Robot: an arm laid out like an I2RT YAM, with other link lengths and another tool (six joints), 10 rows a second.
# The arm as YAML. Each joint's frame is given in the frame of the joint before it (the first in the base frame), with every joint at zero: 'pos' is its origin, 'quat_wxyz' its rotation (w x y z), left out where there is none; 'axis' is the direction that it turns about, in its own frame. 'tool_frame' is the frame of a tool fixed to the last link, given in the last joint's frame.
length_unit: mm
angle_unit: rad
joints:
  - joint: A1
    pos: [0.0, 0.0, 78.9]
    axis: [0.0, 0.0, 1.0]
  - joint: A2
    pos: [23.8, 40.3, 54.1]
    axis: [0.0, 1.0, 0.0]
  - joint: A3
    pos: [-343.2, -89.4, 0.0]
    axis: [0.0, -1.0, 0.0]
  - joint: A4
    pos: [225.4, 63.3, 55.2]
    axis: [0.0, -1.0, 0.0]
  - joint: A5
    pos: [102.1, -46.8, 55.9]
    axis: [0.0, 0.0, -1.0]
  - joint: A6
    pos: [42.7, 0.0, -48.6]
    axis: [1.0, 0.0, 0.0]
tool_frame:
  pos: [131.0, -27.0, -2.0]
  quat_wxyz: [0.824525, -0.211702, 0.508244, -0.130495]
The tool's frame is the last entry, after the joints.
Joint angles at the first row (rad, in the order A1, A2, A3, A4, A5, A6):
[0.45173, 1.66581, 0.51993, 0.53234, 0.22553, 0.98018]
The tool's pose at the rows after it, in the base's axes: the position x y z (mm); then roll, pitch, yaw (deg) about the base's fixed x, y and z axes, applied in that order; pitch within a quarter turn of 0, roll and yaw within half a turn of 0:
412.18 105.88 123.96 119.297 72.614 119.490
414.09 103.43 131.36 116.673 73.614 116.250
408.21 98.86 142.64 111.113 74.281 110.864
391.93 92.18 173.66 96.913 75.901 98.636
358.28 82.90 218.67 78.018 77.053 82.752
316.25 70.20 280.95 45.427 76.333 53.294
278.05 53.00 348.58 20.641 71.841 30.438
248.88 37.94 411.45 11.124 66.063 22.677
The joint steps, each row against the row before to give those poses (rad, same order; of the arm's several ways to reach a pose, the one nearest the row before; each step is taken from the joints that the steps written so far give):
[0.00460, 0.02153, 0.02300, -0.00154, 0.01374, 0.00768]
[0.00151, -0.01372, 0.00622, -0.00462, 0.02142, -0.00610]
[0.00003, -0.04584, -0.02288, 0.00608, 0.00773, -0.01069]
[0.00760, -0.13003, -0.03374, -0.02740, 0.00460, -0.04587]
[0.02603, -0.23135, -0.00630, -0.14987, 0.00763, -0.05674]
[0.06125, -0.27911, 0.05958, -0.22380, 0.05352, -0.08432]
[0.07668, -0.20895, 0.13018, -0.21184, 0.08281, -0.09502]
[0.06596, -0.10616, 0.15330, -0.13828, 0.05534, -0.07983]

